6 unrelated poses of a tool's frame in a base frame.
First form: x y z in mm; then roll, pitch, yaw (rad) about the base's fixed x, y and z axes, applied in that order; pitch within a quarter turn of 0, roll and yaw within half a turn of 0.
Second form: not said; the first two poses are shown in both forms.
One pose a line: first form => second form
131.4 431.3 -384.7 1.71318 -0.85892 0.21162 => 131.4 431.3 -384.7 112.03 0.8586 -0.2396 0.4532
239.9 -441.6 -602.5 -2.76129 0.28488 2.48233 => 239.9 -441.6 -602.5 171.82 0.3409 0.9133 -0.2227
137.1 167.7 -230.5 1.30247 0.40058 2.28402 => 137.1 167.7 -230.5 128.59 0.1144 0.6726 0.7311
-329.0 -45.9 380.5 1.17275 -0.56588 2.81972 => -329.0 -45.9 380.5 177.21 -0.3148 -0.4874 -0.8145
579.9 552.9 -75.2 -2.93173 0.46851 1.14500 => 579.9 552.9 -75.2 175.48 0.8269 0.5040 -0.2494
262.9 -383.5 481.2 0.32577 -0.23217 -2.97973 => 262.9 -383.5 481.2 168.76 -0.1014 -0.1706 -0.9801
